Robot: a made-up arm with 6 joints. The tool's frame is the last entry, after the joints.
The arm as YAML. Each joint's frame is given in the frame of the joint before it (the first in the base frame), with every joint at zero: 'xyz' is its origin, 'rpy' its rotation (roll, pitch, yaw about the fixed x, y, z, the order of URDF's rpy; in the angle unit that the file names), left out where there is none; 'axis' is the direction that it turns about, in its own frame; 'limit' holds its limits. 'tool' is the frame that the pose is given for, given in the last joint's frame.
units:
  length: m
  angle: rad
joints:
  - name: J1
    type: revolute
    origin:
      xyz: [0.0, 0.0, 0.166]
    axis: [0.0, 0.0, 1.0]
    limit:
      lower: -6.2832
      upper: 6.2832
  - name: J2
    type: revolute
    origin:
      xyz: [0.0, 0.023, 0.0]
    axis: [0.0, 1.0, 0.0]
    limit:
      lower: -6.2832
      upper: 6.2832
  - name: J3
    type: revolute
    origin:
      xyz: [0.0, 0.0, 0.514]
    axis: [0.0, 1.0, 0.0]
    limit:
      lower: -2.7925
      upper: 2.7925
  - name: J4
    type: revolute
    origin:
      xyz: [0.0, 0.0, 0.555]
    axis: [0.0, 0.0, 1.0]
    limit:
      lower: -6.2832
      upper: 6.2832
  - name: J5
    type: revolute
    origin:
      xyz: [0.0, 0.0, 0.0]
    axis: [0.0, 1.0, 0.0]
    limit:
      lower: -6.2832
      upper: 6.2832
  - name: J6
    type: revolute
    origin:
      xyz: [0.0, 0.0, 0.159]
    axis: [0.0, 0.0, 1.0]
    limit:
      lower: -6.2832
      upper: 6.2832
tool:
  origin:
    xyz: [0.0, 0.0, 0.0]
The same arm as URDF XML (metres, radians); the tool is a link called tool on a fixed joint. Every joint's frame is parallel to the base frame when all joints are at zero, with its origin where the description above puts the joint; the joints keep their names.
<robot name="arm">
<joint name="tool_joint" type="fixed"><parent link="link6"/><child link="tool"/><origin xyz="0 0 0"/></joint>
<joint name="J6" type="revolute"><parent link="link5"/><child link="link6"/><origin xyz="0 0 0.159"/><axis xyz="0 0 1"/><limit lower="-6.2832" upper="6.2832"/></joint>
<joint name="J5" type="revolute"><parent link="link4"/><child link="link5"/><origin xyz="0 0 0"/><axis xyz="0 1 0"/><limit lower="-6.2832" upper="6.2832"/></joint>
<joint name="J4" type="revolute"><parent link="link3"/><child link="link4"/><origin xyz="0 0 0.555"/><axis xyz="0 0 1"/><limit lower="-6.2832" upper="6.2832"/></joint>
<joint name="J3" type="revolute"><parent link="link2"/><child link="link3"/><origin xyz="0 0 0.514"/><axis xyz="0 1 0"/><limit lower="-2.7925" upper="2.7925"/></joint>
<joint name="J2" type="revolute"><parent link="link1"/><child link="link2"/><origin xyz="0 0.023 0"/><axis xyz="0 1 0"/><limit lower="-6.2832" upper="6.2832"/></joint>
<joint name="J1" type="revolute"><parent link="base"/><child link="link1"/><origin xyz="0 0 0.166"/><axis xyz="0 0 1"/><limit lower="-6.2832" upper="6.2832"/></joint>
<link name="base"/>
<link name="link1"/>
<link name="link2"/>
<link name="link3"/>
<link name="link4"/>
<link name="link5"/>
<link name="link6"/>
<link name="tool"/>
</robot>

